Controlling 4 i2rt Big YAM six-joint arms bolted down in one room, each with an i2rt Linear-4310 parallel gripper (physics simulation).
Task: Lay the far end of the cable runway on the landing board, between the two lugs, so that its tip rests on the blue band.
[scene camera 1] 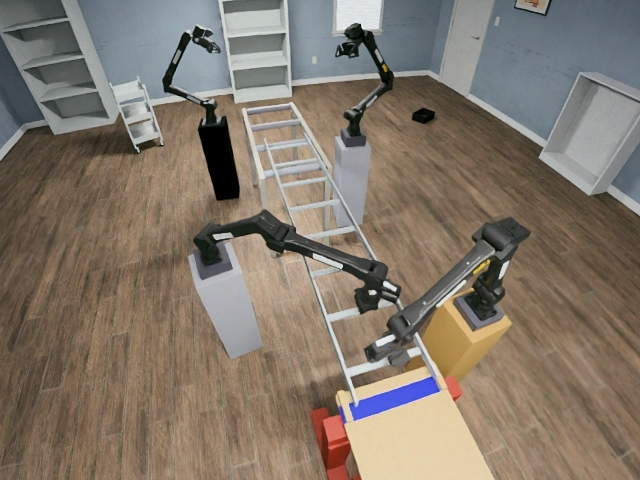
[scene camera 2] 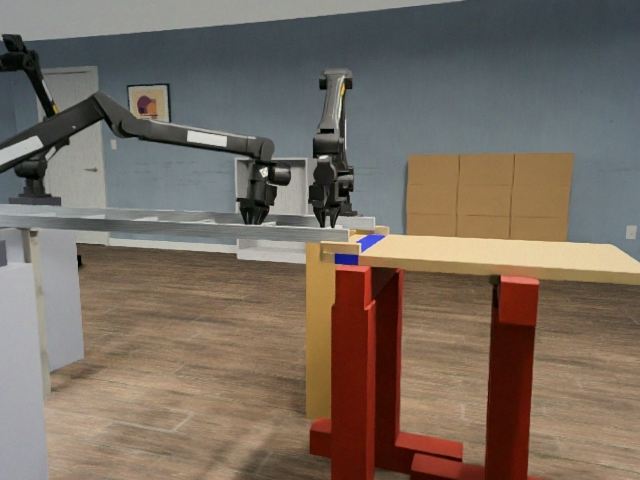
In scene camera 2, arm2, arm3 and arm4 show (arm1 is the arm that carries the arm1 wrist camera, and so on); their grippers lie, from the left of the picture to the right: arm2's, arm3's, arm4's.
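The grey ladder-like cable runway [scene camera 1: 330,310] [scene camera 2: 289,232] reaches to the landing board [scene camera 1: 413,439] [scene camera 2: 465,253]. Its tip is at the blue band [scene camera 1: 395,397] [scene camera 2: 372,241]; in scene camera 2 the rail ends look slightly above the near lug [scene camera 2: 330,249] and beside the far lug [scene camera 2: 383,229]. Contact cannot be told. Arm3's gripper [scene camera 2: 254,219] and arm4's gripper [scene camera 2: 328,223] point down, shut on runway rungs. Arm2's gripper [scene camera 2: 7,62] is cut off at the left edge. In scene camera 1, the near left gripper [scene camera 1: 368,306] and near right gripper [scene camera 1: 398,357] are at rungs.
A pale frame [scene camera 1: 262,193] bears the runway's back part. Two arms with raised grippers [scene camera 1: 212,48] [scene camera 1: 347,50] stand either side of it. Red trestles [scene camera 1: 336,431] [scene camera 2: 354,361] carry the board. An orange pedestal [scene camera 1: 454,346] [scene camera 2: 317,330] stands beside the runway's near end.
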